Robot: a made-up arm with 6 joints. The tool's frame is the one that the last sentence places. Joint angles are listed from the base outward.
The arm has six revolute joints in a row. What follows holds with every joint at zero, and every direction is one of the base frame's. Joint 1 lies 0.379 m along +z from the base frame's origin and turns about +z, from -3.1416 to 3.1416 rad. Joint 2 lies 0.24 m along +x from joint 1 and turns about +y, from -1.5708 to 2.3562 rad. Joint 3 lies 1.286 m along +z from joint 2 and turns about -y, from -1.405 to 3.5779 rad. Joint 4 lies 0.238 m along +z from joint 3 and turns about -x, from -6.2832 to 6.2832 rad. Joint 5 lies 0.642 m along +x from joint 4 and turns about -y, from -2.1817 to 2.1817 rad. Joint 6 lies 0.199 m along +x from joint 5 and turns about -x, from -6.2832 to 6.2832 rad. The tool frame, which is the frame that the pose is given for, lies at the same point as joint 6; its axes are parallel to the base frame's.
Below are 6 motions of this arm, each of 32 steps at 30 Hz.
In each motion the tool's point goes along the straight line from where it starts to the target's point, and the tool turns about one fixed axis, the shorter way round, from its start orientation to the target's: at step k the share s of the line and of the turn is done. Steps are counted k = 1, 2, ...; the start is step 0. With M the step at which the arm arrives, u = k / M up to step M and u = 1 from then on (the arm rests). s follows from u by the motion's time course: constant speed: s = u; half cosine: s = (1 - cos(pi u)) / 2; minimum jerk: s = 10 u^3 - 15 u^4 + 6 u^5.
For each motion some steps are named. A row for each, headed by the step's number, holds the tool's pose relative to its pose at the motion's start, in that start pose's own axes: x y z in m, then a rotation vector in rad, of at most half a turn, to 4 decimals.
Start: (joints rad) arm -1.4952 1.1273 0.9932 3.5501 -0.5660 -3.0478
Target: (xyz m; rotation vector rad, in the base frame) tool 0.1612 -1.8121 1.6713 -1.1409 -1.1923 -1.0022
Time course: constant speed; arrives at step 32
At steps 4, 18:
4: -0.0248 -0.0317 0.0737 0.0344 -0.1411 -0.0359
18: -0.1117 -0.1426 0.3317 0.1550 -0.6348 -0.1615

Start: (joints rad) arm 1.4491 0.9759 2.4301 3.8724 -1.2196 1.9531
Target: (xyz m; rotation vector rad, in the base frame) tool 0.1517 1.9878 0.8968 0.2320 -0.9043 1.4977
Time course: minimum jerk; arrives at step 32
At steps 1, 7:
1: -0.0003 0.0002 -0.0001 0.0000 0.0004 -0.0002
7: -0.0781 0.0528 -0.0339 -0.0051 0.1057 -0.0530

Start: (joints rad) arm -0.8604 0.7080 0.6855 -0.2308 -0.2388 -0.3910
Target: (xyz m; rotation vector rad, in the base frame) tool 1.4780 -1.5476 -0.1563 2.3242 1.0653 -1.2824
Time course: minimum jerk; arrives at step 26
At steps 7, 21, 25, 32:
7: 0.0804 -0.1068 -0.1653 0.1429 0.1457 -0.1325
21: 0.6105 -0.8111 -1.2549 1.0853 1.1060 -1.0059
25: 0.6438 -0.8553 -1.3233 1.1444 1.1662 -1.0607
32: 0.6442 -0.8557 -1.3240 1.1450 1.1668 -1.0612

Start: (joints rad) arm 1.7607 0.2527 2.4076 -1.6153 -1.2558 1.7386
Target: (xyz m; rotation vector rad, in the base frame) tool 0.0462 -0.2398 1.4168 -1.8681 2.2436 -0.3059
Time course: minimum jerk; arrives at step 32
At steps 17, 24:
17: -0.1624 0.1471 0.3353 -0.2004 -0.4031 -0.4028
24: -0.2606 0.2361 0.5382 -0.3217 -0.6470 -0.6466

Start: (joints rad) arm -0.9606 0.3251 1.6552 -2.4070 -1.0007 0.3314
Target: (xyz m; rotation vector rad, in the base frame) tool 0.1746 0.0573 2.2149 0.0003 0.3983 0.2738
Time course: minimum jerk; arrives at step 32
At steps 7, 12, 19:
7: 0.0078 0.0236 -0.0241 -0.0033 0.0773 -0.0755
12: 0.0292 0.0886 -0.0904 -0.0125 0.2900 -0.2834
19: 0.0714 0.2163 -0.2207 -0.0305 0.7078 -0.6917

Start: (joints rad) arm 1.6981 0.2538 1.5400 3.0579 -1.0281 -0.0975
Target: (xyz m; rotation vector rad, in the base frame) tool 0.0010 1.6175 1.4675 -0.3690 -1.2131 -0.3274
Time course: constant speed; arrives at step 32
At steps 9, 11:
9: -0.4319 0.0936 0.0538 0.1864 -0.1210 0.1528
11: -0.5279 0.1144 0.0657 0.2278 -0.1479 0.1867

